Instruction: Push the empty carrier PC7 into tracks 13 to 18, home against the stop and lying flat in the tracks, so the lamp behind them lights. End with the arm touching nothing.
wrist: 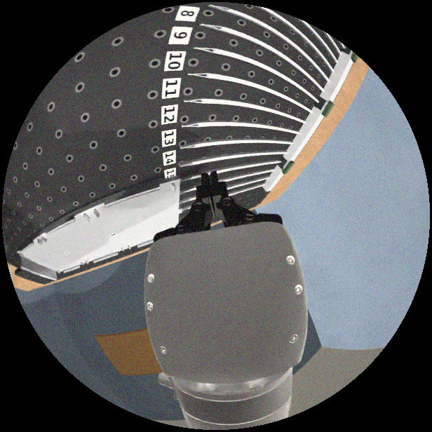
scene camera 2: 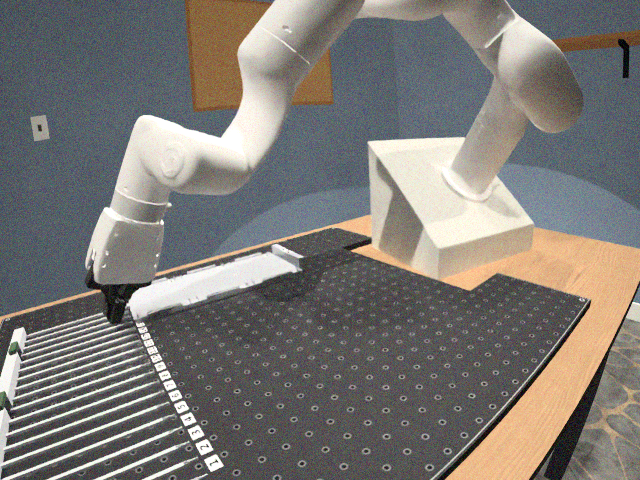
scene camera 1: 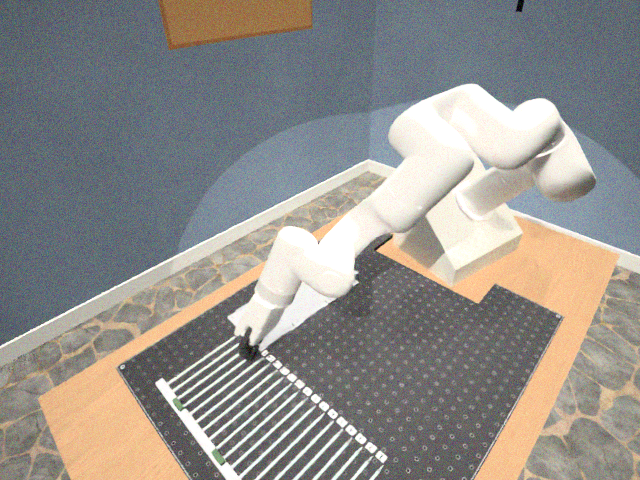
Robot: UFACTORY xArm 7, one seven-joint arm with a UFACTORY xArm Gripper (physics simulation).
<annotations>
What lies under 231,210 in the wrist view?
My gripper.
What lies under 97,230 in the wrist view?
A carrier PC7.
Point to a carrier PC7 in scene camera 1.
307,303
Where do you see a carrier PC7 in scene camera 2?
163,297
</annotations>
